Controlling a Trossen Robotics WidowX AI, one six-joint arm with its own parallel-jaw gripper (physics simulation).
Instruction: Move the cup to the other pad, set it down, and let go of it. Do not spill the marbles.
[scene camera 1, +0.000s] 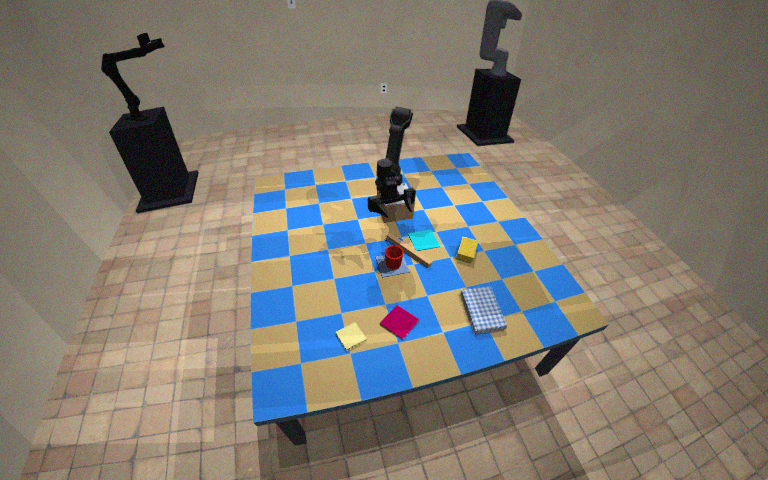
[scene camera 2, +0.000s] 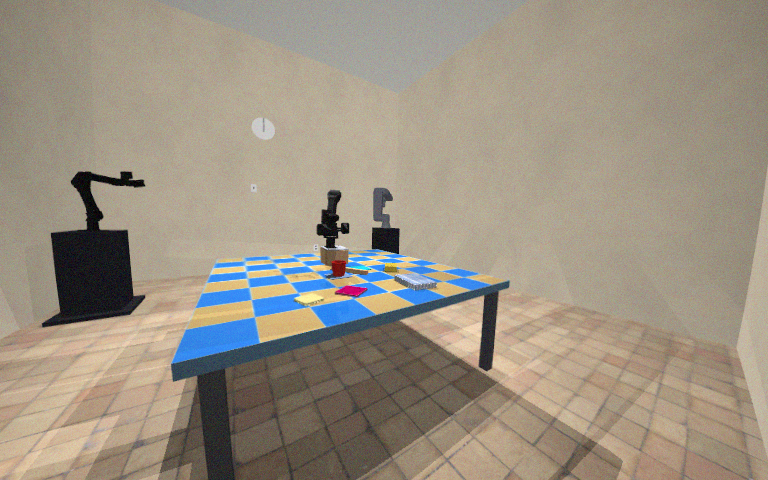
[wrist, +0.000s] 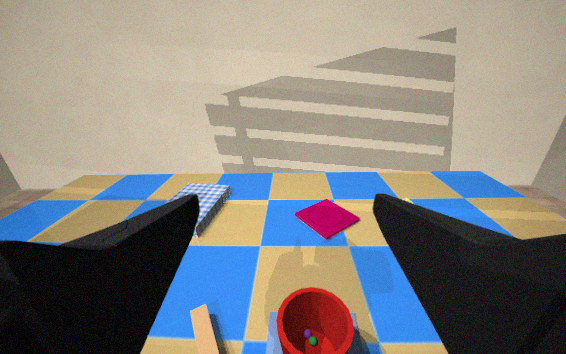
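Where they show: gripper, between the fingertips: (scene camera 1: 399, 214) (scene camera 2: 340, 230) (wrist: 287, 202); arm's base, origin of its link: (scene camera 2: 330, 247).
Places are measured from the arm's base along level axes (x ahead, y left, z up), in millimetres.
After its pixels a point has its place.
A red cup (scene camera 1: 393, 257) (scene camera 2: 338, 268) {z -60, x 370, y -113 mm} (wrist: 315, 300) {z -44, x 370, y -103 mm} stands upright on a grey-blue pad (scene camera 1: 396, 272) {z -103, x 385, y -99 mm} (wrist: 272, 332) {z -103, x 370, y -52 mm}. A purple marble (wrist: 307, 333) {z -87, x 359, y -94 mm} and a green marble (wrist: 313, 341) {z -87, x 350, y -99 mm} lie inside it. A flat magenta pad (scene camera 1: 399, 322) {z -98, x 608, y -165 mm} (scene camera 2: 351, 290) {z -98, x 609, y -167 mm} (wrist: 327, 219) {z -98, x 589, y -161 mm} with a faint circle lies on the table, nearer the front edge than the cup. My gripper (scene camera 1: 397, 211) {z 126, x 307, y -73 mm} (scene camera 2: 333, 228) {z 126, x 307, y -73 mm} (wrist: 287, 202) {z 126, x 307, y -73 mm} is open and empty. It is above the table at the arm's base, behind the cup and apart from it. The cup shows low between the fingers in the wrist view.
A wooden bar (scene camera 1: 416, 254) {z -85, x 332, y 5 mm} (wrist: 204, 332) {z -84, x 361, y 26 mm} lies close beside the cup. A cyan square (scene camera 1: 424, 240) {z -103, x 247, y 79 mm} and a yellow block (scene camera 1: 467, 249) {z -76, x 373, y 220 mm} lie beyond the bar. A blue-checked slab (scene camera 1: 483, 309) {z -81, x 659, y 138 mm} (scene camera 2: 415, 281) {z -81, x 692, y 110 mm} (wrist: 212, 200) {z -81, x 651, y 96 mm} and a pale yellow square (scene camera 1: 351, 336) {z -96, x 616, y -338 mm} (scene camera 2: 308, 298) {z -96, x 615, y -343 mm} flank the magenta pad.
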